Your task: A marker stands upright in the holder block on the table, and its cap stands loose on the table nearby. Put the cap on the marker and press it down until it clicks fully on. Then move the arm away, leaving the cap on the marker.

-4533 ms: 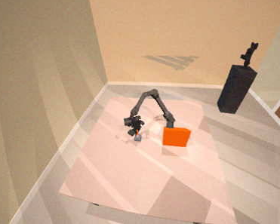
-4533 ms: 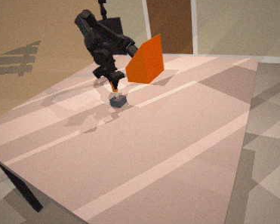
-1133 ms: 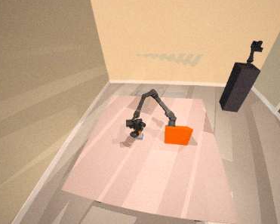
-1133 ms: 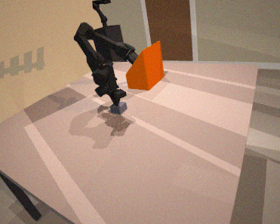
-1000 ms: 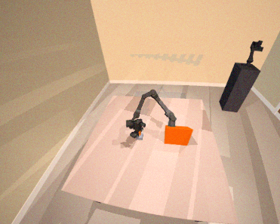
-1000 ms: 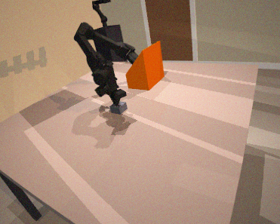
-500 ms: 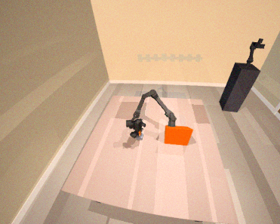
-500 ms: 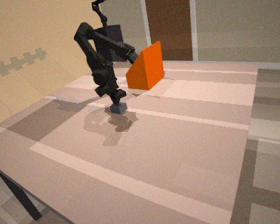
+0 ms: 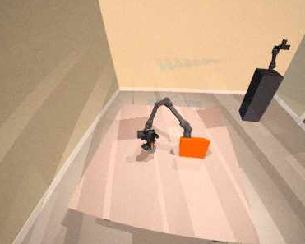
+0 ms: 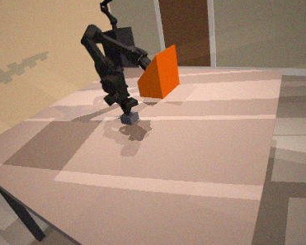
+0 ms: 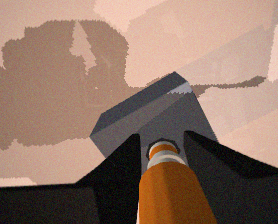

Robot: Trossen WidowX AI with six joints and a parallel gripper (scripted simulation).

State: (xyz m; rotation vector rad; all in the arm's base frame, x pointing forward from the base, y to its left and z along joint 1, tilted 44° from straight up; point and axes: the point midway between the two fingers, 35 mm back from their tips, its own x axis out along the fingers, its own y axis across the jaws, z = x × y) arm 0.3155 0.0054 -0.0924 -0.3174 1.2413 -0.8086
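Now: gripper tip 10 mm past the orange cap and 50 mm below it. Round my gripper tip: holder block (10 mm behind, 20 mm below).
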